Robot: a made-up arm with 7 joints. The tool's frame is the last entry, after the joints.
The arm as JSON. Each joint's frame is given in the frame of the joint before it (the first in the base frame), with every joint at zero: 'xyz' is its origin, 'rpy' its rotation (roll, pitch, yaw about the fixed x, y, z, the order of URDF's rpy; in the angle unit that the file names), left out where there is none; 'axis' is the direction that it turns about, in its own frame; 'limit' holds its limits. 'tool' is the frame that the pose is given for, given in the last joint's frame.
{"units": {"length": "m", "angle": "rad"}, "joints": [
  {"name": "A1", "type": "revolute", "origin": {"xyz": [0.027, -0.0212, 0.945]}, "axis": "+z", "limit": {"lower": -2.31, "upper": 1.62}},
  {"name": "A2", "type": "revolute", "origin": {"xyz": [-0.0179, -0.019, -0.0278], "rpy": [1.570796, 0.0, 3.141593]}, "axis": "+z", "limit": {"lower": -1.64, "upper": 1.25}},
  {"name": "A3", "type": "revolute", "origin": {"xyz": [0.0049, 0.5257, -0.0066], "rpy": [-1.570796, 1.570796, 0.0]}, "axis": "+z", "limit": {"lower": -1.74, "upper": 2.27}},
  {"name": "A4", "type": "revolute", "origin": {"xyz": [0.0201, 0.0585, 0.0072], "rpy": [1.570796, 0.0, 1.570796]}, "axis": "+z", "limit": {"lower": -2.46, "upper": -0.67}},
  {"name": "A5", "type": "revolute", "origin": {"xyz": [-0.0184, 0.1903, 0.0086], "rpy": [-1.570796, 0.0, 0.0]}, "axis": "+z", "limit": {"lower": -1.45, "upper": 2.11}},
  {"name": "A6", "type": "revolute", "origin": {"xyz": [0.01, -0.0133, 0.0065], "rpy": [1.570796, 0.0, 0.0]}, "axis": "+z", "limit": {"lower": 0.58, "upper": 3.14}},
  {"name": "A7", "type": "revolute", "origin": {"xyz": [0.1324, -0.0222, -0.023], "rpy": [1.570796, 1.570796, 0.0]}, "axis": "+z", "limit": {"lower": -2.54, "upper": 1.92}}
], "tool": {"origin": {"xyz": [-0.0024, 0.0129, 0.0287], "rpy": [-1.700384, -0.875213, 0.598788]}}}
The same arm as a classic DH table. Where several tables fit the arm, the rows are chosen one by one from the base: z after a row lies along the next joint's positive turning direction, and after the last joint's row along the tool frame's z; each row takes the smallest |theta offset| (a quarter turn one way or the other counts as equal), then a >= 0, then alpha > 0; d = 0 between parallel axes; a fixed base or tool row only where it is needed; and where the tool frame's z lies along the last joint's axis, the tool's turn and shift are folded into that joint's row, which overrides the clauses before.
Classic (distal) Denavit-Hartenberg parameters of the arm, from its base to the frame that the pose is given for. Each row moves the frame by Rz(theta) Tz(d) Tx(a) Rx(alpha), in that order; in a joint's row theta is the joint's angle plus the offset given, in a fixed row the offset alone. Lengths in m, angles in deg.
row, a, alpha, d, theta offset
base (fixed), 0.0343, 0, 0, -38.14
A1, -0.0179, -90, 0.9172, 38.14
A2, -0.0049, 90, -0.0256, 0
A3, 0.0585, 90, 0.5329, 0
A4, -0.0184, -90, 0.0287, 0
A5, 0.01, 90, 0.1968, 0
A6, 0.1324, 90, -0.0097, 0
A7, 0.0041, -94.75, 0.0519, -61.4
tool (fixed), 0, 0, 0.0125, -50.38
Joint limits (deg, base to tool): -132.35..92.82 -93.97..71.62 -99.69..130.06 -140.95..-38.39 -83.08..120.89 33.23..179.91 -145.53..110.01

